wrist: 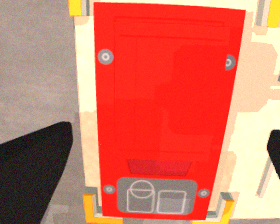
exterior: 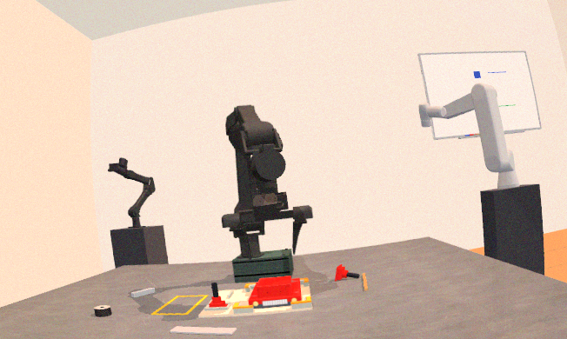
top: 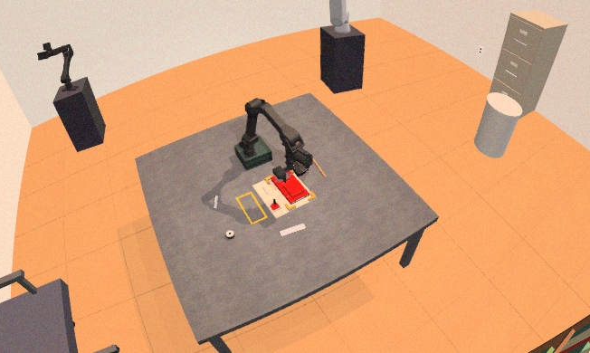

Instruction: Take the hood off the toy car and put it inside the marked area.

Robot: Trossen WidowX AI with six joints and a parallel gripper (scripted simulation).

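The hood is 6 cm below my gripper tip.
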